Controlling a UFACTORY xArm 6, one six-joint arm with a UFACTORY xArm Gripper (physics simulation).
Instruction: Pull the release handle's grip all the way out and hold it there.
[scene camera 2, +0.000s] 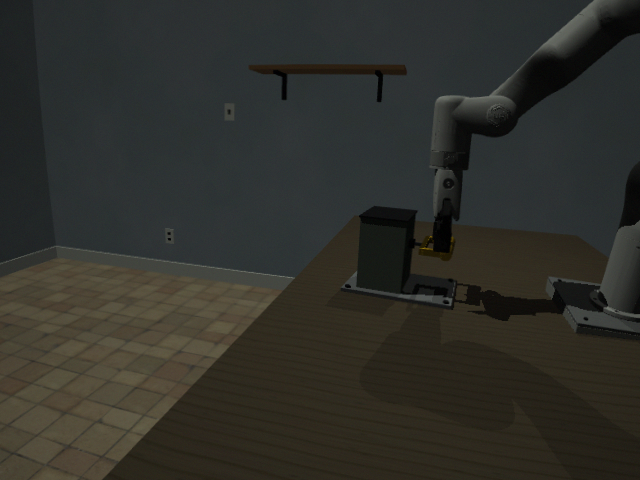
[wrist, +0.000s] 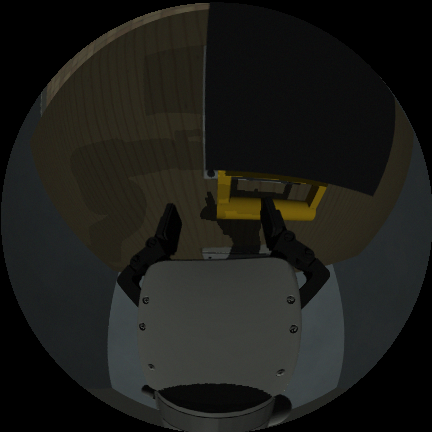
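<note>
The release handle's yellow grip sticks out from the side of a grey-green housing with a black top. The grip is a rectangular frame with a thick round bar on its outer side. A short dark rod joins it to the housing. My gripper points down at the grip and is open and empty. In the wrist view its right finger is over the middle of the bar, and its left finger is off to the left of the grip. Whether the right finger touches the bar is unclear.
The housing stands on a light base plate on the wooden table. The robot's base plate is at the right. A wall shelf hangs at the back. The arm's shadow falls across the table.
</note>
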